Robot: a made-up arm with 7 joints.
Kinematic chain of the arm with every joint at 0, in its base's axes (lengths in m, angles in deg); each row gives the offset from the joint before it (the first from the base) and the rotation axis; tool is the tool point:
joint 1: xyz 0 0 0.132 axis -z
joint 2: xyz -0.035 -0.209 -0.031 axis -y
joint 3: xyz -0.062 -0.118 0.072 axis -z
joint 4: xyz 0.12 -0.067 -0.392 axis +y
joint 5: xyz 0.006 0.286 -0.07 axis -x
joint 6: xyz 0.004 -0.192 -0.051 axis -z
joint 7: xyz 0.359 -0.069 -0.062 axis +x
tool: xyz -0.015 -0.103 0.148
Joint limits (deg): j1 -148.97..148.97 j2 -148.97..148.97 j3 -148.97..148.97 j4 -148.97..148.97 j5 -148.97..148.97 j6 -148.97..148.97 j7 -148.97..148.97
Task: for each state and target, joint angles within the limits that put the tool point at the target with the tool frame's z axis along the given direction. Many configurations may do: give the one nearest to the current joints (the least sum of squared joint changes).
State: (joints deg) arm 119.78 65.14 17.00 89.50 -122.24 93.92 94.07
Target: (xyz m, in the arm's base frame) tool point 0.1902 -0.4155 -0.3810 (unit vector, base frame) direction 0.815 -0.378 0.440
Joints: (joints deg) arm 141.01 49.94 0.02 95.37 -127.11 51.78 131.23
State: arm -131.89 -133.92 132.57 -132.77 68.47 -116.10 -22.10
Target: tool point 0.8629 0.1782 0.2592 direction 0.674 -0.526 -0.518
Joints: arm -126.95 -111.29 127.06 -125.53 73.00 -137.54 -26.59
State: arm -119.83 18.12 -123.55 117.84 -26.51 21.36 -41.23
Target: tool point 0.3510 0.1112 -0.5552 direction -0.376 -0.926 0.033
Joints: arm -127.60 -11.37 -122.98 90.40 -34.21 6.60 -31.54
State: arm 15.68 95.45 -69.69 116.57 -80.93 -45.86 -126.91
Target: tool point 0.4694 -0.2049 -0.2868 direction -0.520 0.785 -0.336
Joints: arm 0.44 85.78 -87.53 98.27 -80.56 -39.18 -106.82
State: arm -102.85 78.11 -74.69 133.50 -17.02 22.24 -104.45
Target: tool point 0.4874 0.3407 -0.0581 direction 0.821 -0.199 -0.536
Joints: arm -82.06 49.74 -90.94 148.97 9.97 59.71 -95.84
